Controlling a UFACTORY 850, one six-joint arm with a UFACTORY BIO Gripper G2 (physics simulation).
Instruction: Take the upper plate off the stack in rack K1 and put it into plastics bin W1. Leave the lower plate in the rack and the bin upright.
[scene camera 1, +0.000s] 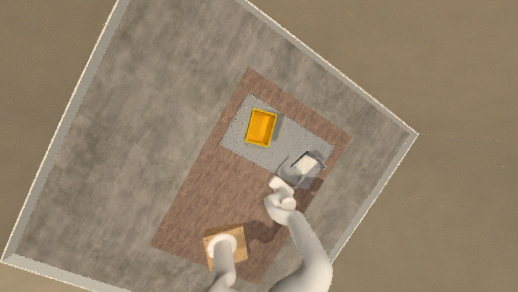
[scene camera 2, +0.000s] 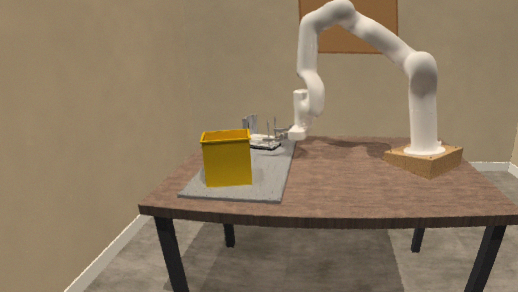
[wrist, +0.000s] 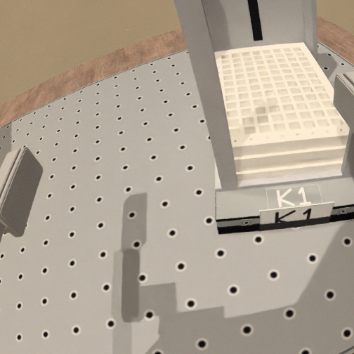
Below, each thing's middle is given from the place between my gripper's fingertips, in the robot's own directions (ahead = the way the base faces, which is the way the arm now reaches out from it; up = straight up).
I see the yellow bin W1 (scene camera 2: 226, 154) 60 mm ahead of my hand, 340 mm to the left of it and 10 mm above it.
